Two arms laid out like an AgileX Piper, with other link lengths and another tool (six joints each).
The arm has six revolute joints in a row. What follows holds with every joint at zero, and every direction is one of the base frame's. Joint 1 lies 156.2 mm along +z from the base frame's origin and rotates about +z. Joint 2 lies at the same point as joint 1 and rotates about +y. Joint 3 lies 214.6 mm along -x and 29.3 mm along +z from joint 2 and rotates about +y. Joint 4 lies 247.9 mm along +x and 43.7 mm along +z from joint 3 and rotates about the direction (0.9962, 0, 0.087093). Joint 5 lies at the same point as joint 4 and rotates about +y. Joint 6 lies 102.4 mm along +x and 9.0 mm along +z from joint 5 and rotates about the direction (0.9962, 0, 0.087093). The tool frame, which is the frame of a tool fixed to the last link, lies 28.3 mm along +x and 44.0 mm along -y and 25.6 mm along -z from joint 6; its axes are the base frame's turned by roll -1.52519, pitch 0.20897 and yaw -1.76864 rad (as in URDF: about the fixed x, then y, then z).
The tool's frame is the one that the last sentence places.
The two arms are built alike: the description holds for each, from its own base.
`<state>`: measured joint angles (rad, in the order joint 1, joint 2, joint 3, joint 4, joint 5, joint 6); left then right.
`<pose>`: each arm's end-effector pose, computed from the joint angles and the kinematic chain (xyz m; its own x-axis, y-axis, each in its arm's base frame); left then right.
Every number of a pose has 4 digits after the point.
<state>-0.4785 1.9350 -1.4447 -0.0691 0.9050 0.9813 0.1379 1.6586 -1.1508 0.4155 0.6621 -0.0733</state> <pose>0.2849 -0.1595 0.1306 -0.9978 0.0652 -0.0073 0.0655 0.9853 -0.1578 0.3176 0.0418 0.1505 -0.2373 -0.9436 -0.2310 -0.8803 0.3094 -0.3597</pose>
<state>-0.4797 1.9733 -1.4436 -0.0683 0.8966 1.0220 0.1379 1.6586 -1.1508 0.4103 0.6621 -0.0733</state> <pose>0.2854 -0.1577 0.1176 -0.9943 0.1053 0.0151 0.1023 0.9853 -0.1369 0.3177 0.0413 0.1505 -0.2351 -0.9451 -0.2268 -0.8807 0.3059 -0.3618</pose>
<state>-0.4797 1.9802 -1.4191 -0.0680 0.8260 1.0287 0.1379 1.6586 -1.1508 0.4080 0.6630 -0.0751</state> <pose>0.2891 -0.1589 0.1087 -0.9939 0.1076 -0.0231 0.1098 0.9830 -0.1473 0.3177 0.0410 0.1505 -0.2325 -0.9464 -0.2241 -0.8815 0.3024 -0.3626</pose>
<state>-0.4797 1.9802 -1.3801 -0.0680 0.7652 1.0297 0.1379 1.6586 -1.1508 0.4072 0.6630 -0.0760</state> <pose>0.2885 -0.1583 0.0993 -0.9935 0.1046 -0.0441 0.1102 0.9821 -0.1530 0.3178 0.0409 0.1505 -0.2314 -0.9469 -0.2231 -0.8817 0.3010 -0.3633</pose>
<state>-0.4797 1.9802 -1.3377 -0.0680 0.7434 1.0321 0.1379 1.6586 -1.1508 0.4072 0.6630 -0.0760</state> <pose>0.2819 -0.1547 0.0900 -0.9940 0.1060 -0.0255 0.1086 0.9836 -0.1443 0.3178 0.0409 0.1505 -0.2314 -0.9469 -0.2231 -0.8817 0.3010 -0.3633</pose>
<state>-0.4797 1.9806 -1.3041 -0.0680 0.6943 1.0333 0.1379 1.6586 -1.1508 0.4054 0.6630 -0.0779</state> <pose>0.2804 -0.1536 0.0821 -0.9937 0.1042 -0.0403 0.1091 0.9830 -0.1477 0.3179 0.0406 0.1506 -0.2290 -0.9480 -0.2209 -0.8821 0.2981 -0.3648</pose>
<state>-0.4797 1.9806 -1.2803 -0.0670 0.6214 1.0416 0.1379 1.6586 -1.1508 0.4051 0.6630 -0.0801</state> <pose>0.2843 -0.1546 0.0764 -0.9903 0.1075 -0.0883 0.1205 0.9798 -0.1593 0.3180 0.0405 0.1506 -0.2270 -0.9488 -0.2199 -0.8824 0.2959 -0.3658</pose>
